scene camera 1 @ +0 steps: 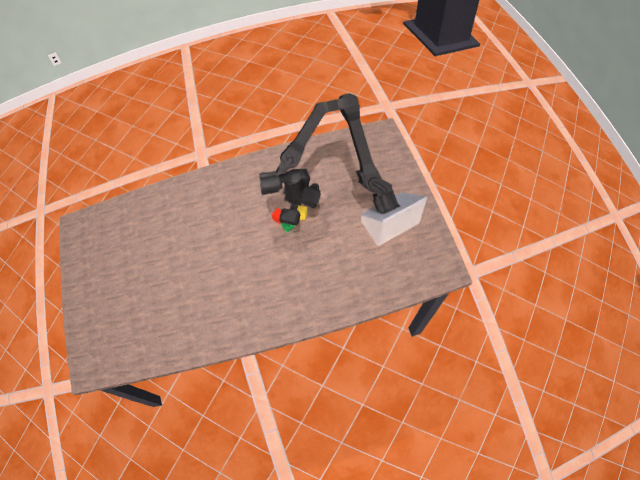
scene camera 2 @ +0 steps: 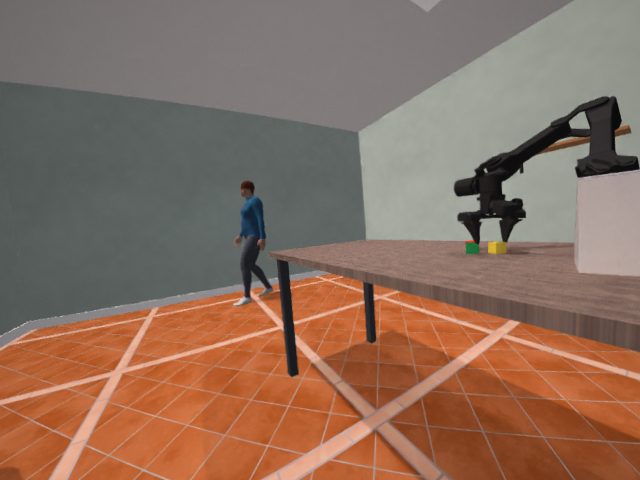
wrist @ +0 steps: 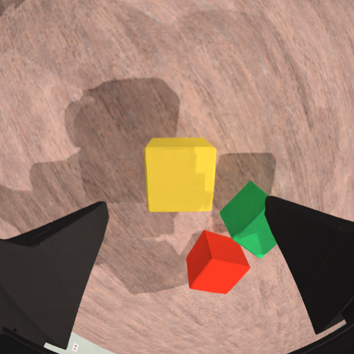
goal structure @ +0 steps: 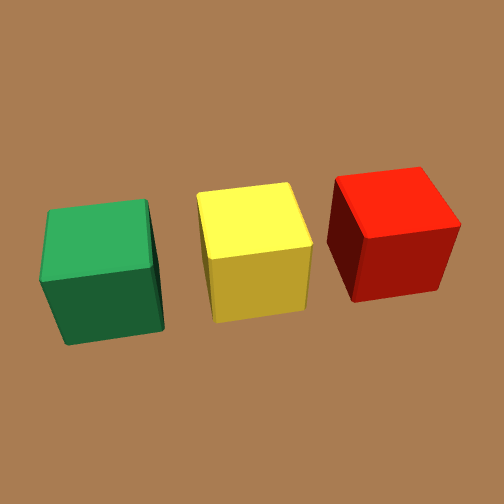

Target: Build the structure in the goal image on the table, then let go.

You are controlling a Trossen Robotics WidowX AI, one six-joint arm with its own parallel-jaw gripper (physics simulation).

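Seen in the pictures: gripper, fingertip midpoint: (scene camera 1: pixel 296 211) (scene camera 2: pixel 491 243); arm's base, origin of the base link: (scene camera 1: pixel 389 208) (scene camera 2: pixel 625 205).
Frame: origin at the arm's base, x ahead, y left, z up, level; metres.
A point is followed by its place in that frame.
Note:
A yellow cube (scene camera 1: pixel 302 212) @(x 0.241, y -0.148, z -0.084 m) (scene camera 2: pixel 498 248) @(x 0.233, y -0.141, z -0.100 m) (wrist: pixel 180 180) stands on the table (scene camera 1: pixel 180 289) @(x 0.728, y -0.074, z -0.117 m) (scene camera 2: pixel 413 258) @(x 0.414, y 0.023, z -0.116 m). A green cube (scene camera 1: pixel 287 227) @(x 0.308, y -0.118, z -0.086 m) (scene camera 2: pixel 471 248) @(x 0.299, y -0.120, z -0.100 m) (wrist: pixel 245 210) and a red cube (scene camera 1: pixel 276 215) @(x 0.325, y -0.175, z -0.084 m) (scene camera 2: pixel 469 241) @(x 0.320, y -0.168, z -0.083 m) (wrist: pixel 217 265) stand close together beside it; whether these two touch is unclear. My gripper (scene camera 2: pixel 491 242) @(x 0.257, y -0.164, z -0.088 m) (wrist: pixel 187 207) is open and empty, pointing down, with its fingertips low over the cubes. In the wrist view, the yellow cube lies between and slightly beyond the fingertips, and the right finger covers part of the green cube.
The arm's white base block (scene camera 1: pixel 395 224) @(x 0.003, y 0.053, z -0.014 m) (scene camera 2: pixel 607 222) @(x 0.024, y 0.055, z -0.026 m) stands on the table near its right end. A person (scene camera 2: pixel 252 222) is on the floor beyond the table in scene camera 2. A dark pillar (scene camera 1: pixel 445 23) stands on the floor behind the table.

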